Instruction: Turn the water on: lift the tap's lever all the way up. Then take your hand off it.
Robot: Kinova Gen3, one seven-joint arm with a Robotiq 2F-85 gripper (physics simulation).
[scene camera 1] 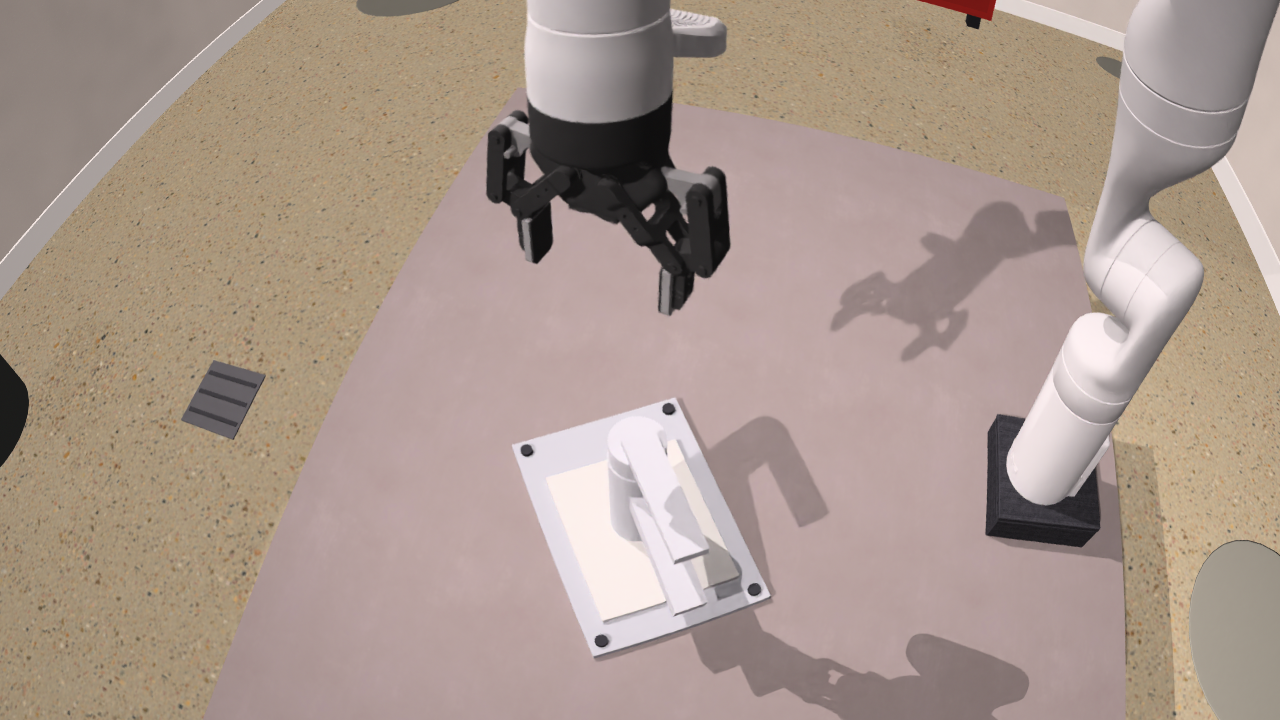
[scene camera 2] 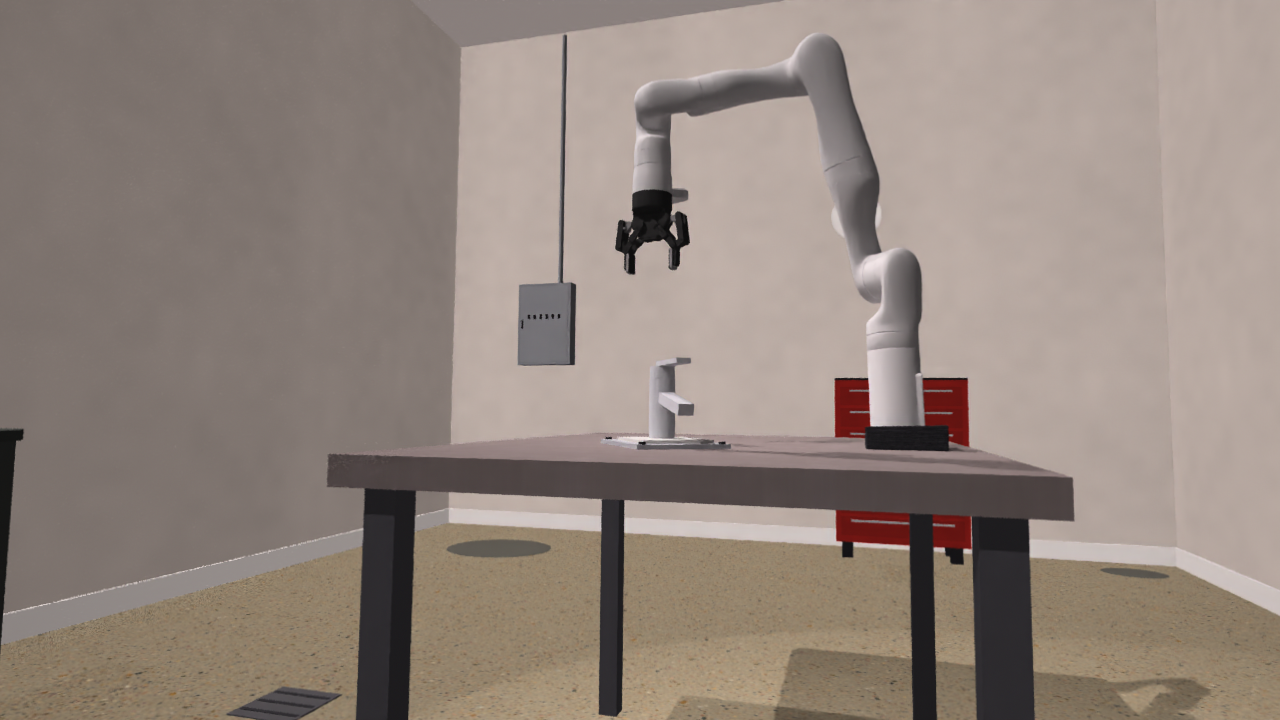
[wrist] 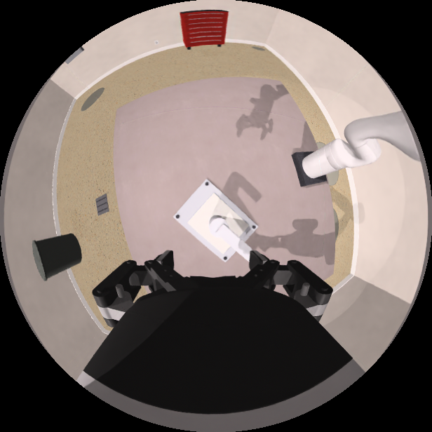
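Where they show: gripper, fingertip midpoint: [scene camera 1: 602, 278] [scene camera 2: 651, 271]; arm's base, origin of the base link: [scene camera 1: 1040, 469] [scene camera 2: 896, 426].
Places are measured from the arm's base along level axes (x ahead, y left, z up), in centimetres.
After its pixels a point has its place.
The white tap [scene camera 1: 624, 505] {x 42.5, y 13.2, z 4.1 cm} [scene camera 2: 661, 416] {x 41.5, y 13.3, z 1.5 cm} [wrist: 218, 223] stands upright on a pale plate [scene camera 1: 538, 483] {x 51.8, y 9.0, z -3.1 cm} [wrist: 192, 204] on the table. Its flat lever [scene camera 1: 662, 501] {x 38.9, y 16.3, z 11.6 cm} [scene camera 2: 675, 361] {x 37.3, y 20.6, z 11.0 cm} [wrist: 235, 241] lies across the top, roughly level in the scene camera 2 view, above and along the line of the spout [scene camera 1: 680, 598] {x 36.2, y 20.9, z 3.9 cm} [scene camera 2: 682, 407] {x 35.8, y 21.8, z 3.1 cm}. My gripper [scene camera 1: 601, 284] {x 44.1, y 11.4, z 28.6 cm} [scene camera 2: 651, 268] {x 44.1, y 11.4, z 28.6 cm} [wrist: 211, 259] is open and empty, pointing down. It hangs well above the tap and touches nothing. In the wrist view the lever's outer end comes near the right fingertip and hides much of the spout.
The arm's black base block [scene camera 1: 1042, 528] {x -0.5, y 6.8, z -0.9 cm} [scene camera 2: 905, 437] {x -0.9, y 6.8, z -1.7 cm} [wrist: 300, 175] stands on the table [scene camera 1: 429, 358] {x 68.2, y -3.5, z -4.0 cm} [scene camera 2: 716, 479] {x 24.3, y 56.7, z -5.5 cm} [wrist: 165, 150], to the right of the tap. A red drawer cabinet [scene camera 2: 854, 528] [wrist: 204, 29] and a grey wall box [scene camera 2: 546, 335] are beyond the table. A dark bin [wrist: 60, 255] stands on the floor.
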